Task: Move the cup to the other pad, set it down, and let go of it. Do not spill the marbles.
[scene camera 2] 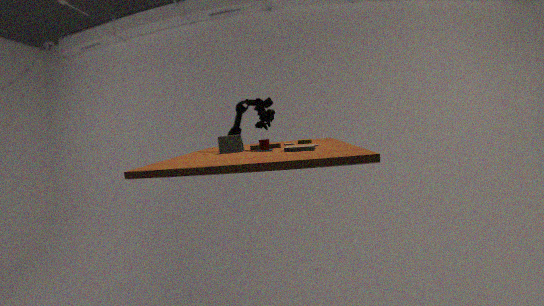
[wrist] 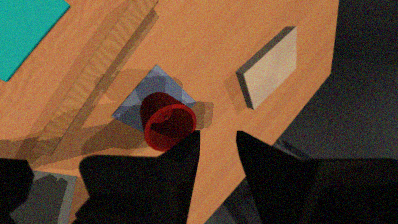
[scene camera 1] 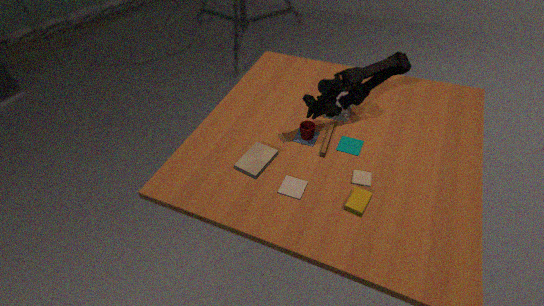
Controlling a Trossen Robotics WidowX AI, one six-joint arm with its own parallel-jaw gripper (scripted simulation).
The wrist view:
my gripper
red cup
beige slab
grey-blue pad
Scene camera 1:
beige slab
